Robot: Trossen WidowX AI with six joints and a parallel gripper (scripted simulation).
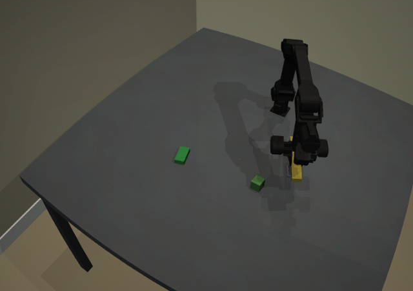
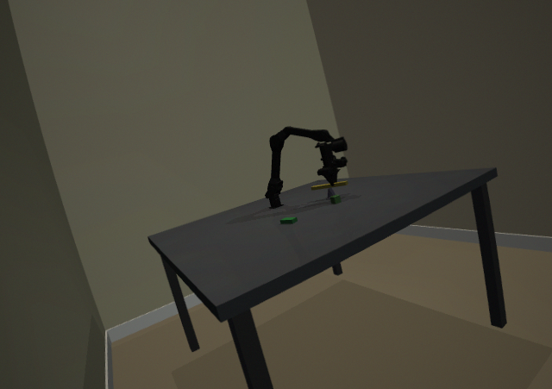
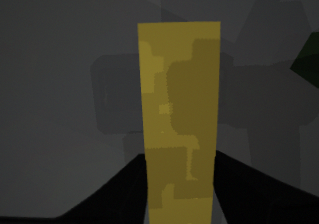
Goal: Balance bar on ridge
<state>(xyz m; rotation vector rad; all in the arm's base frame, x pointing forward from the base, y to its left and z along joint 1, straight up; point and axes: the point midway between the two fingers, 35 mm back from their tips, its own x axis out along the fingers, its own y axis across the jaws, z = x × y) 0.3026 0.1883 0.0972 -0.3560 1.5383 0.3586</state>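
Now: the yellow bar 3 cm behind my gripper tip and 1 cm to the right of it. Round my gripper tip: green cube: 9 cm to the right, 9 cm ahead, 5 cm below; flat green block: 36 cm to the right, 11 cm ahead, 5 cm below.
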